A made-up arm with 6 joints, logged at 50 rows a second.
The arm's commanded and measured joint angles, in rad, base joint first. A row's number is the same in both.
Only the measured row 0 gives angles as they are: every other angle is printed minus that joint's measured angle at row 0.
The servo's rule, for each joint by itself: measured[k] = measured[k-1] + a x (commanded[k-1-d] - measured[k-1]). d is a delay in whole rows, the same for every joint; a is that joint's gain. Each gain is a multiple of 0.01, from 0.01 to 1. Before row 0 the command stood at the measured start. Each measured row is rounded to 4 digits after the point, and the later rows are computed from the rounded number. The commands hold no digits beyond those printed.
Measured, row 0:
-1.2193 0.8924 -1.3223 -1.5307 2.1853 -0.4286
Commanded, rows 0 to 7:
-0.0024 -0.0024 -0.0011 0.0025 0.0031 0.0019
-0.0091 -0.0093 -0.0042 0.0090 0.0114 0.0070
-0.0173 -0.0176 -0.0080 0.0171 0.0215 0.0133
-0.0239 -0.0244 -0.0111 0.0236 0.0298 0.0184
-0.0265 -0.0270 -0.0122 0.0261 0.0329 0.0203
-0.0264 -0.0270 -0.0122 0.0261 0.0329 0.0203
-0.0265 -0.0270 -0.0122 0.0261 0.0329 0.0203
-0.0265 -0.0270 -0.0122 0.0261 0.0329 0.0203
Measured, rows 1 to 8:
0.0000 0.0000 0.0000 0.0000 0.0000 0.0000
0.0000 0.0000 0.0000 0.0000 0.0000 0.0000
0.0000 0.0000 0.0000 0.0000 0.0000 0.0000
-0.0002 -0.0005 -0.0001 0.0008 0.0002 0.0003
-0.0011 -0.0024 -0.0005 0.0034 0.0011 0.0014
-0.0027 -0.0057 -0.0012 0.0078 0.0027 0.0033
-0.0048 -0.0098 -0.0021 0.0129 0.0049 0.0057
-0.0070 -0.0136 -0.0030 0.0171 0.0071 0.0080
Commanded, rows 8 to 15:
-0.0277 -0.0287 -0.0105 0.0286 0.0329 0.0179
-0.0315 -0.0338 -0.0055 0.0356 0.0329 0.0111
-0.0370 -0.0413 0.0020 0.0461 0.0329 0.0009
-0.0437 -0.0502 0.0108 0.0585 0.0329 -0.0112
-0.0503 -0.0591 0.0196 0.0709 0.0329 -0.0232
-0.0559 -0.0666 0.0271 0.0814 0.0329 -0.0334
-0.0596 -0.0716 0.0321 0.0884 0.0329 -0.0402
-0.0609 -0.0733 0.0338 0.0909 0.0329 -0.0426
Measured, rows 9 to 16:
-0.0089 -0.0165 -0.0038 0.0200 0.0092 0.0100
-0.0107 -0.0188 -0.0046 0.0220 0.0111 0.0116
-0.0123 -0.0206 -0.0053 0.0233 0.0128 0.0130
-0.0138 -0.0224 -0.0058 0.0250 0.0144 0.0138
-0.0156 -0.0249 -0.0058 0.0284 0.0159 0.0134
-0.0177 -0.0285 -0.0051 0.0341 0.0173 0.0114
-0.0203 -0.0333 -0.0037 0.0419 0.0185 0.0078
-0.0233 -0.0390 -0.0016 0.0512 0.0197 0.0028

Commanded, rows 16 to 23:
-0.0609 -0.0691 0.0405 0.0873 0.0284 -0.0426
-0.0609 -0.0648 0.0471 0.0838 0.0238 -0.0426
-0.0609 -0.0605 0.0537 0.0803 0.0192 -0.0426
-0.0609 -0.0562 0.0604 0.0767 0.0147 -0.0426
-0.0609 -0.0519 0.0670 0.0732 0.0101 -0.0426
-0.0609 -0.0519 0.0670 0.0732 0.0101 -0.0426
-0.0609 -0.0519 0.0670 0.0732 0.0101 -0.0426
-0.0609 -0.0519 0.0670 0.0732 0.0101 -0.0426
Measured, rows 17 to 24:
-0.0266 -0.0451 0.0010 0.0609 0.0208 -0.0030
-0.0299 -0.0509 0.0038 0.0697 0.0218 -0.0090
-0.0330 -0.0558 0.0065 0.0765 0.0227 -0.0144
-0.0358 -0.0587 0.0096 0.0800 0.0232 -0.0189
-0.0383 -0.0600 0.0130 0.0812 0.0232 -0.0227
-0.0406 -0.0601 0.0167 0.0809 0.0229 -0.0259
-0.0426 -0.0592 0.0206 0.0796 0.0222 -0.0286
-0.0444 -0.0576 0.0248 0.0776 0.0212 -0.0308

